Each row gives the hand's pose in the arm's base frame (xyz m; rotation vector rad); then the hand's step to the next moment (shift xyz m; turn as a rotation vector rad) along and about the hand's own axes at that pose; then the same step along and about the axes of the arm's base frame.
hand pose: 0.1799 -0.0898 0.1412 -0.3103 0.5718 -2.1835
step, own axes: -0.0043 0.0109 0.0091 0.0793 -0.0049 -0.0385
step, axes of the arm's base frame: 0.0137 -0.0052 0.0023 -0.0680 -0.0483 -0.0289
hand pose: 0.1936 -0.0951 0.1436 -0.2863 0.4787 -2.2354
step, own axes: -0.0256 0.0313 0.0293 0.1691 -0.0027 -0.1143
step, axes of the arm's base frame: 0.0481 -0.0063 0.0118 -0.1513 -0.0997 -0.0940
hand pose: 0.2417 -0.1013 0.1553 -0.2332 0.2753 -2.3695
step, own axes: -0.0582 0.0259 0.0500 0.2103 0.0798 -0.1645
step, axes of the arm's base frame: 0.0709 0.0151 0.0360 -0.1395 -0.1803 -0.1603
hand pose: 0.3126 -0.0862 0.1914 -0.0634 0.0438 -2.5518
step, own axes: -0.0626 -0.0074 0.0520 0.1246 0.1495 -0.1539
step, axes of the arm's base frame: 0.0508 0.0400 0.0500 -0.0291 -0.1908 -0.1559
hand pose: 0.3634 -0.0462 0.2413 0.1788 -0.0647 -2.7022
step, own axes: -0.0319 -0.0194 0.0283 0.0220 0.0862 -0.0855
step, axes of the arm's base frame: 0.0168 0.0315 0.0303 0.0276 -0.0890 -0.0809
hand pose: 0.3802 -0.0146 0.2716 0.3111 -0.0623 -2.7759
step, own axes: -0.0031 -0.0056 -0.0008 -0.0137 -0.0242 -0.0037
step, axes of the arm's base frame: 0.0011 0.0063 -0.0006 0.0053 0.0274 -0.0027
